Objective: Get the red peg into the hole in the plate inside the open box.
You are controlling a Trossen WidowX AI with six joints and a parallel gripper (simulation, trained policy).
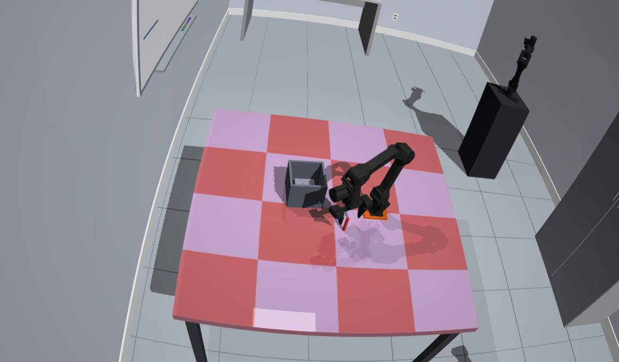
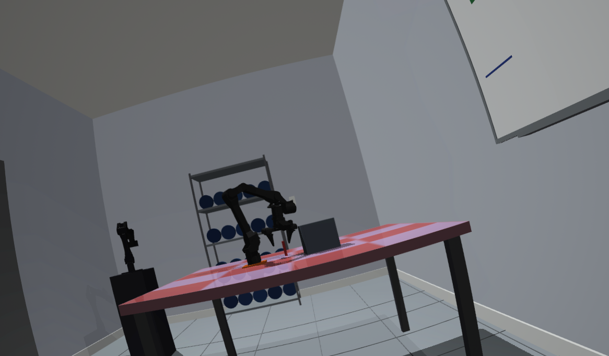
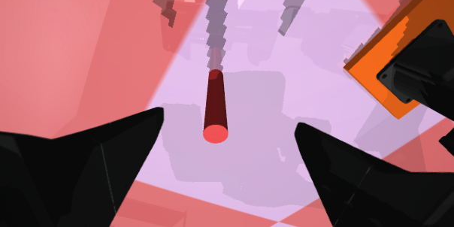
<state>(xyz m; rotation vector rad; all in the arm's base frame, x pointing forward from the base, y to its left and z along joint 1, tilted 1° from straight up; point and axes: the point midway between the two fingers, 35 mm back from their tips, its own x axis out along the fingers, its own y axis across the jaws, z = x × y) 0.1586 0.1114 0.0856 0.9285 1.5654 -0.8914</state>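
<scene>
Now: the red peg 10 mm ahead of my gripper tip and 20 mm below it. Round my gripper tip: plate 180 mm ahead, 190 mm to the right, 20 mm below.
</scene>
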